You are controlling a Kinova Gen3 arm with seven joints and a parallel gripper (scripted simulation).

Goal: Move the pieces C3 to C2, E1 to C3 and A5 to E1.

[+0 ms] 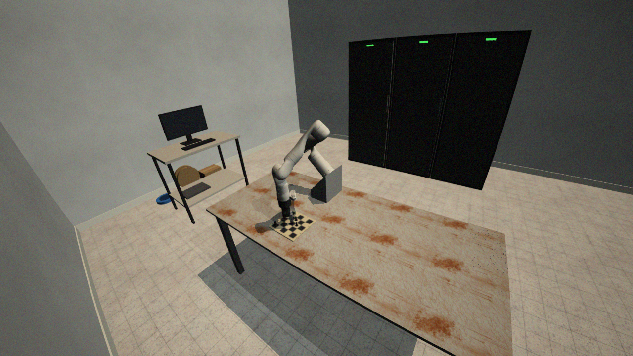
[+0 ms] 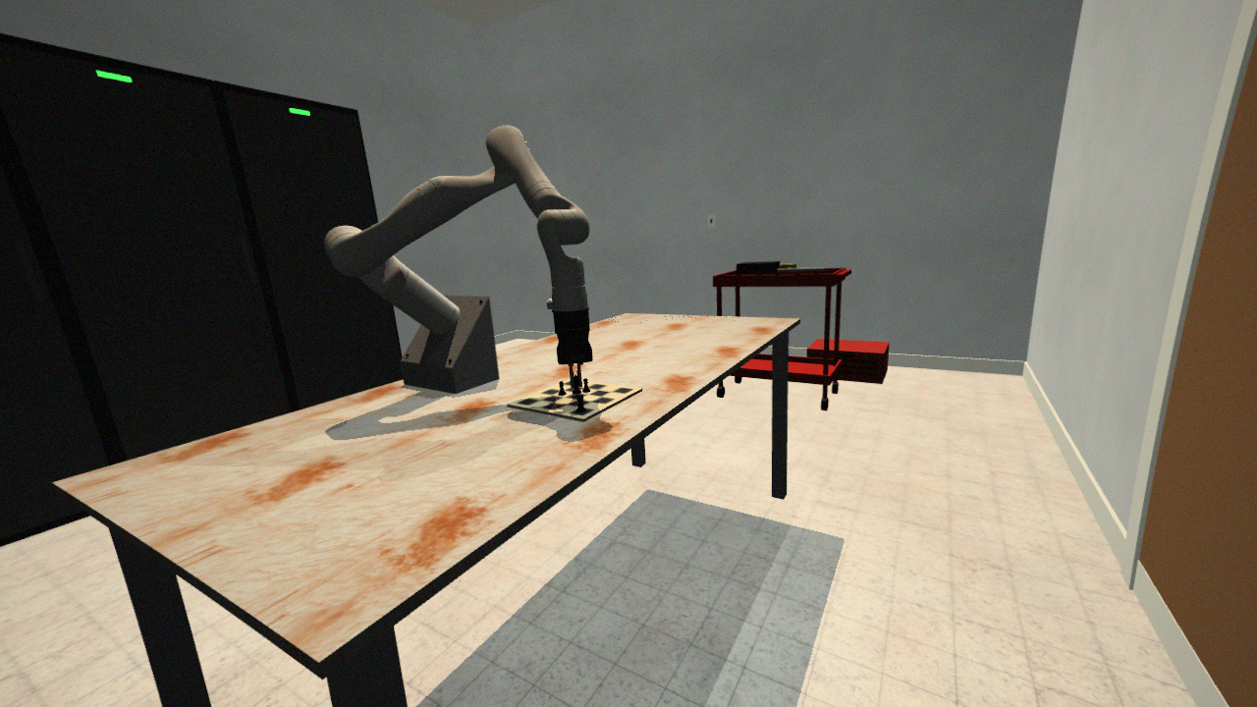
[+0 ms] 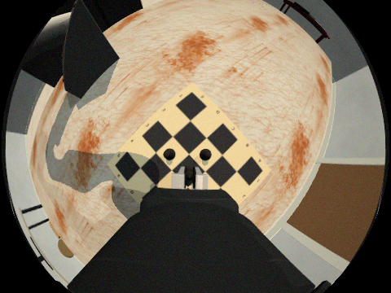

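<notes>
My hand is 40 mm above the chessboard. Also, from my hand: black piece 70 mm ahead, 80 mm to the right, 20 mm below.
</notes>
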